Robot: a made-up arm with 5 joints.
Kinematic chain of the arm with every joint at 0, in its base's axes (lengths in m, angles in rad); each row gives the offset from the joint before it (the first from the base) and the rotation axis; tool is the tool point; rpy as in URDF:
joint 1: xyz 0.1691 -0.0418 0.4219 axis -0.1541 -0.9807 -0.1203
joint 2: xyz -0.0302 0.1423 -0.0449 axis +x
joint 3: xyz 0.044 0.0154 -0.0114 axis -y
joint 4: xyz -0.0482 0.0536 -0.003 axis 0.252 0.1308 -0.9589
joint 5: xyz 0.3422 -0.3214 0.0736 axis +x
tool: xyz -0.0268 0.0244 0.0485 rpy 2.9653 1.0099 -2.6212
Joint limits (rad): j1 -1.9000..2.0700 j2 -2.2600..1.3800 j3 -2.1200..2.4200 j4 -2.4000..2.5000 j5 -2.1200..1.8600
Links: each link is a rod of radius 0.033 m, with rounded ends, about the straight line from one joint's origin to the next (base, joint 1, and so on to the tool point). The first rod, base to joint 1, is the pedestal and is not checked.
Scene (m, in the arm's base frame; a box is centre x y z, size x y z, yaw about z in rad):
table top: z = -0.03
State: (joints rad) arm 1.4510 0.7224 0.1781 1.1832 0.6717
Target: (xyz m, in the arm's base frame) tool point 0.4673 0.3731 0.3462
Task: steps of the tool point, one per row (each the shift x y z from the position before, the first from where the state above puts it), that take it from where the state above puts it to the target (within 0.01 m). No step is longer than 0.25 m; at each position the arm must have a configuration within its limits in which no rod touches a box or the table.
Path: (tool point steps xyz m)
1: -0.1275 -0.0713 0.0833
2: -0.0811 -0.0106 0.1408
3: 0.0057 0.0583 0.1533
4: 0.0891 0.1215 0.0986
5: 0.1185 0.1656 -0.0089
6: 0.0667 0.1786 -0.1211
7: -0.0516 0.1521 -0.1813

